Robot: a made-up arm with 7 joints.
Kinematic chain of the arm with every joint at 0, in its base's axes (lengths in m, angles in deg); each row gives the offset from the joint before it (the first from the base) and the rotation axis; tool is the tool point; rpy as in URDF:
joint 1: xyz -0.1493 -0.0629 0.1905 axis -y
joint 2: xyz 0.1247 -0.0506 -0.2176 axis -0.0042 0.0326 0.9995
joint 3: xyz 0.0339 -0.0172 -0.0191 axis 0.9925 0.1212 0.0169
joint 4: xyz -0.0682 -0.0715 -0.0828 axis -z
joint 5: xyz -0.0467 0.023 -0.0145 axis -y
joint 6: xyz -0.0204 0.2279 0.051 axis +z
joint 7: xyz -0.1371 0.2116 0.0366 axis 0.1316 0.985 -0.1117
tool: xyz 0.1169 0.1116 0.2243 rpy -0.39 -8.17 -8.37
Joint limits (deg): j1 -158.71..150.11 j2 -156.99..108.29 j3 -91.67..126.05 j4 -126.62..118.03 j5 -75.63..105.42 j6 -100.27..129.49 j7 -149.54..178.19
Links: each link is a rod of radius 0.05 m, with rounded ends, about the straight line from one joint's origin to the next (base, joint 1, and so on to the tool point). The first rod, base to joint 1, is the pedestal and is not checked.
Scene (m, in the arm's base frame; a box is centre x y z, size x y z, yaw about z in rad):
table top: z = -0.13
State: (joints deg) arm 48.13 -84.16 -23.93 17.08 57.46 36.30 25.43
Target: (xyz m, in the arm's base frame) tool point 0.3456 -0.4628 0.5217
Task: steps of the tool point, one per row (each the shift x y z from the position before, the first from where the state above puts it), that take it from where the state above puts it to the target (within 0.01 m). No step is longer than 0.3 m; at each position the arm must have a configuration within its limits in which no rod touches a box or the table.
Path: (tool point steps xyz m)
1: -0.0258 -0.1930 0.1703
2: -0.1017 -0.1990 0.0969
3: -0.1467 -0.1730 0.0061

